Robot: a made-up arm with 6 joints.
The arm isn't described. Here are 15 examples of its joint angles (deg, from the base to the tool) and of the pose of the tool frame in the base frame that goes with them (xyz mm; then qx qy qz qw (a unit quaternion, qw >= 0)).
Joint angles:
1: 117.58 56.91 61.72 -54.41 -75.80 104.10
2: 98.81 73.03 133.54 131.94 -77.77 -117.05
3: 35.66 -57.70 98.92 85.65 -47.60 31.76
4: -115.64 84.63 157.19 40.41 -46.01 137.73
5: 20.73 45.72 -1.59 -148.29 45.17 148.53
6: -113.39 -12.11 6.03 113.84 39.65 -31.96
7: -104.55 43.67 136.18 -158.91 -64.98 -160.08
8: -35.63 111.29 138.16 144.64 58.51 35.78
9: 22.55 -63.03 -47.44 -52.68 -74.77 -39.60
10: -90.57 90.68 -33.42 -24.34 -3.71 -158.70
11: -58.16 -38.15 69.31 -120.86 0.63 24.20
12: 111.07 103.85 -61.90 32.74 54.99 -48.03
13: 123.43 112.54 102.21 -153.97 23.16 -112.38
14: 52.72 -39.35 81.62 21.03 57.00 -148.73
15: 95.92 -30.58 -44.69 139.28 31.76 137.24
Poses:
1: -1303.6 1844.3 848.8 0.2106 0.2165 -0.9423 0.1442
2: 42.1 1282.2 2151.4 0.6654 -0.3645 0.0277 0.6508
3: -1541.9 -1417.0 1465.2 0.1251 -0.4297 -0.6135 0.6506
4: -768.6 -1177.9 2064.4 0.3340 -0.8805 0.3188 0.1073
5: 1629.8 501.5 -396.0 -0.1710 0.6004 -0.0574 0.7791
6: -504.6 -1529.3 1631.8 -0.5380 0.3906 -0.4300 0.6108
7: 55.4 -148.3 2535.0 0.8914 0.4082 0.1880 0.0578
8: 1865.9 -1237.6 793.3 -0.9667 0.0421 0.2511 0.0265
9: 833.3 652.7 1146.6 0.4869 0.5926 0.2221 0.6020
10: -12.4 156.9 -1138.9 -0.2352 0.3136 0.6237 0.6763
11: -568.9 849.7 2662.8 0.1650 -0.7097 0.3562 0.5850
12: 97.5 -767.0 -450.5 -0.4680 0.7224 0.3367 0.3819
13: -1307.2 2081.2 -180.3 -0.5115 -0.4847 0.6878 0.1744
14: -975.0 -1121.0 2209.9 -0.1745 0.2836 -0.8930 0.3027
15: -244.1 1440.9 615.0 0.2091 0.6962 0.4162 0.5462
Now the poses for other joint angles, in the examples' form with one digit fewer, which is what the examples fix.
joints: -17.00 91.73 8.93 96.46 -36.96 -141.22
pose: 1003 -525 -1339 0.152 0.385 -0.572 0.708
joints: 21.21 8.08 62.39 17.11 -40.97 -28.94
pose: 1217 452 2469 0.212 -0.162 0.106 0.958
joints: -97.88 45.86 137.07 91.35 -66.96 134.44
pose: -407 -418 2496 0.024 -0.899 0.407 0.159
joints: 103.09 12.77 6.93 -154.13 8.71 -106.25
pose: -441 2006 980 -0.512 -0.524 0.597 0.327
